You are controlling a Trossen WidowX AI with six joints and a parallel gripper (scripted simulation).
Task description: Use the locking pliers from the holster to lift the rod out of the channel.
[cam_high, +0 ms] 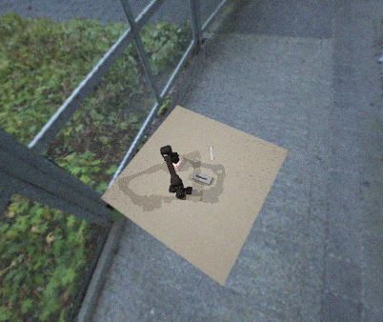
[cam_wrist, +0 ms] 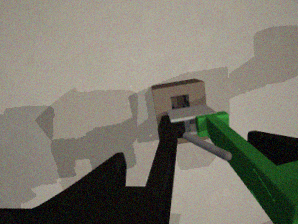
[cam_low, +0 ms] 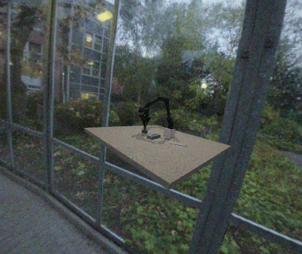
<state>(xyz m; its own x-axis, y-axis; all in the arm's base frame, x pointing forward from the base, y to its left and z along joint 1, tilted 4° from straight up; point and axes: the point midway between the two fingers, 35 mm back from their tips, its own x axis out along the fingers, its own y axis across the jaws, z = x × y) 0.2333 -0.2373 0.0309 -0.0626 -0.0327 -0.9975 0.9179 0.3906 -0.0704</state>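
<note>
Now: the dark holster 9 cm below my gripper tip and 1 cm behind it. Also, from my gripper tip: grey block (22 cm to the left, 8 cm below, 5 cm ahead); then white bar (54 cm to the left, 10 cm below, 2 cm behind); then dark rod (23 cm to the left, 9 cm below, 6 cm ahead).
</note>
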